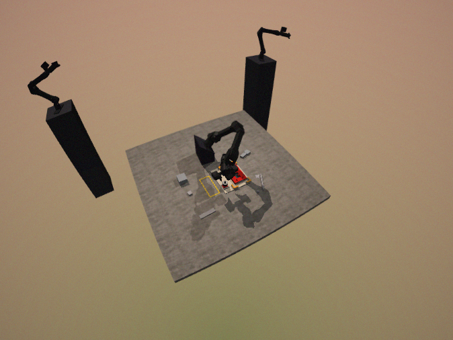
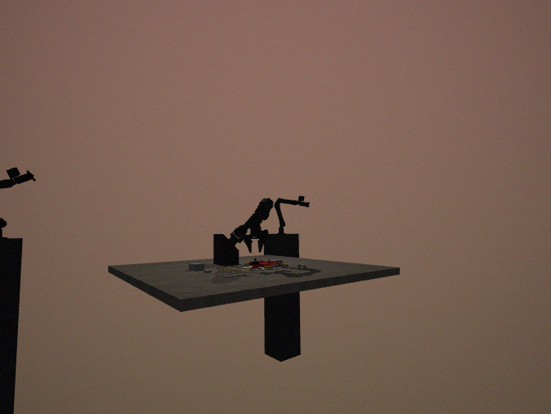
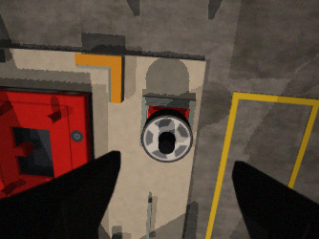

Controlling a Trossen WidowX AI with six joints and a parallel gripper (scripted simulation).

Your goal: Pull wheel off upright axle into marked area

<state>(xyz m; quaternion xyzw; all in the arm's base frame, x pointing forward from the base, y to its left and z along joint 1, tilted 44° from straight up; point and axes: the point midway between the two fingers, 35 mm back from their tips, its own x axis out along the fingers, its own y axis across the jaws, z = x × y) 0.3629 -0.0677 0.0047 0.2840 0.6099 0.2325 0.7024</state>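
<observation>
Right now my gripper tip is 100 mm to the right of the pale base plate, 80 mm above it and 60 mm past it. Also, from my gripper tip: flat grey bar 220 mm to the right, 130 mm ahead, 90 mm below.
</observation>
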